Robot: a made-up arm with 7 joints.
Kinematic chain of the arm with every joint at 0, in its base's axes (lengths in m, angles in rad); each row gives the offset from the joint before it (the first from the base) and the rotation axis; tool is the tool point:
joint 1: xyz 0 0 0.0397 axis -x
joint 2: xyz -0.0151 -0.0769 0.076 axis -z
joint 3: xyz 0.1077 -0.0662 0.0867 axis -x
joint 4: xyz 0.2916 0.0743 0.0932 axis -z
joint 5: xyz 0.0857 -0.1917 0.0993 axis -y
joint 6: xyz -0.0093 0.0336 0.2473 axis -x
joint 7: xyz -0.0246 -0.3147 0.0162 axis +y
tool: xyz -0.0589 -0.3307 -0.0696
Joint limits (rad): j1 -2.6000..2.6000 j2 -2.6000..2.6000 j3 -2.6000..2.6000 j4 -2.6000..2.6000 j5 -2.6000..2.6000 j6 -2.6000..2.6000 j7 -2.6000..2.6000
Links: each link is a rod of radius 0.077 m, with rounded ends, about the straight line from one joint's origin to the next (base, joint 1, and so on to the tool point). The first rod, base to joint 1, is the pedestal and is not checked.
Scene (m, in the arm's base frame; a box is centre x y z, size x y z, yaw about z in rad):
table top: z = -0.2
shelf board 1: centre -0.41 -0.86 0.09 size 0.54 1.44 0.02 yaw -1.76
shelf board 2: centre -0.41 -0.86 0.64 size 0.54 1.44 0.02 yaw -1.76
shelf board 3: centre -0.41 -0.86 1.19 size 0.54 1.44 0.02 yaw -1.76
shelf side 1: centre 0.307 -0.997 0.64 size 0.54 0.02 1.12 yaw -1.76
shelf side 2: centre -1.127 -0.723 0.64 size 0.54 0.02 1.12 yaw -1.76
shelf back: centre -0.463 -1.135 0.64 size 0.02 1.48 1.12 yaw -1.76
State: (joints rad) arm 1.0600 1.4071 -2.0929 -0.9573 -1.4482 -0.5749 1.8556
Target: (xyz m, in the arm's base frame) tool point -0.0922 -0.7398 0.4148
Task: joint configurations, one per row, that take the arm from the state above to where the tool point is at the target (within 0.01 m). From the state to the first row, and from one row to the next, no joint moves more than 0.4 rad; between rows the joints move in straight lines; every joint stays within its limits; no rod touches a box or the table.
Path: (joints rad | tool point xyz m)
1: 1.3806 1.3973 -2.1148 -0.9195 -1.3951 -0.8414 1.8547 | 0.0670 -0.4804 0.9020
2: 1.4442 1.5476 -1.7741 -1.0146 -1.5457 -0.4744 1.9410 | -0.2737 -0.2705 1.2211
3: 1.5079 1.6980 -1.4335 -1.1097 -1.6963 -0.1075 2.0272 | -0.4620 0.1547 1.3719
4: 1.5716 1.8483 -1.0928 -1.2049 -1.8469 0.2595 2.1134 | -0.3775 0.5358 1.3833
5: 1.6353 1.9987 -0.7521 -1.3000 -1.9975 0.6265 2.1996 | -0.1179 0.6460 1.3479
6: 1.6989 2.1490 -0.4115 -1.3951 -2.1482 0.9934 2.2858 | 0.1037 0.4396 1.2917
7: 1.7626 2.2993 -0.0708 -1.4902 -2.2988 1.3604 2.3721 | 0.1490 0.0576 1.1433
8: 1.8263 2.4497 0.2698 -1.5854 -2.4494 1.7273 2.4583 | 0.0564 -0.2811 0.8344
9: 1.8900 2.6000 0.6105 -1.6805 -2.6000 2.0943 2.5445 | -0.0289 -0.4091 0.4148
10: 1.5200 2.6000 0.4199 -1.6989 -2.6000 1.8375 2.4531 | -0.0572 -0.5711 0.4348
11: 1.1501 2.6000 0.2292 -1.7173 -2.6000 1.5807 2.3616 | -0.0922 -0.7398 0.4148

